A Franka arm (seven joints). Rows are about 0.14 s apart.
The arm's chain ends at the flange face. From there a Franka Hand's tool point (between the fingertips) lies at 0.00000 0.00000 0.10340 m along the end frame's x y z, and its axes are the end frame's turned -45 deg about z.
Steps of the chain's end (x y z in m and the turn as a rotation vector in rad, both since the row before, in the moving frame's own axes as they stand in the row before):
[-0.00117 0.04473 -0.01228 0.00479 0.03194 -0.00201]
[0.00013 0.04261 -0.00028 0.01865 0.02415 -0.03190]
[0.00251 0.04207 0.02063 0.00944 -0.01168 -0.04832]
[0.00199 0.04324 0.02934 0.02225 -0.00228 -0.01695]
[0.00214 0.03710 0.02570 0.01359 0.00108 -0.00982]
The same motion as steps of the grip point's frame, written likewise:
[-0.02977 0.03278 -0.01233 -0.01920 0.02597 -0.00201]
[-0.02690 0.03057 -0.00033 -0.00389 0.03026 -0.03190]
[-0.02817 0.02998 0.02062 0.01493 -0.00158 -0.04832]
[-0.02772 0.03018 0.02931 0.01735 0.01412 -0.01695]
[-0.02365 0.02683 0.02569 0.00885 0.01037 -0.00982]

